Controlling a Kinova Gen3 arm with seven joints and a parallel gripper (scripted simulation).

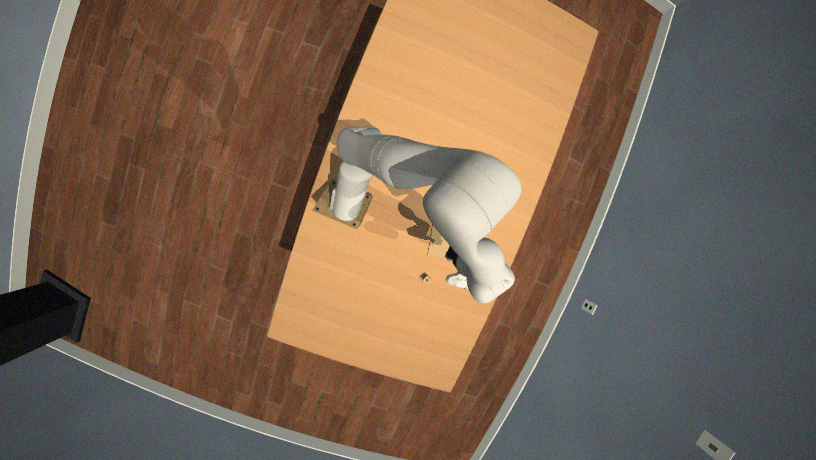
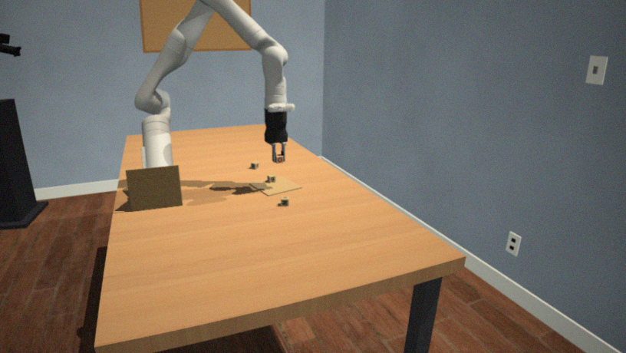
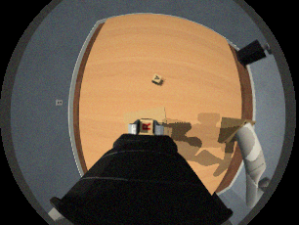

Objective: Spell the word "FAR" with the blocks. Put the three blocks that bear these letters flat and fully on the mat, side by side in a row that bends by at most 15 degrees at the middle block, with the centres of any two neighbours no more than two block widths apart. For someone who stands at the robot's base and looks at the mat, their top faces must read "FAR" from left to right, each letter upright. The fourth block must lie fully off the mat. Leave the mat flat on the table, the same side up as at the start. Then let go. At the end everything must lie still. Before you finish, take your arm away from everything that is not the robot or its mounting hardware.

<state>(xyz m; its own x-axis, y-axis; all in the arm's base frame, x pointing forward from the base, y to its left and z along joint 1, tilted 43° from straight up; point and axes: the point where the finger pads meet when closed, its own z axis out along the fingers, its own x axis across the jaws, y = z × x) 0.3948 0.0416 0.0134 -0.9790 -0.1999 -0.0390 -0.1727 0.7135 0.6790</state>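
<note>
Now: hand 1 cm past the tan mat, 4 cm to the right of it and 12 cm above it.
</note>
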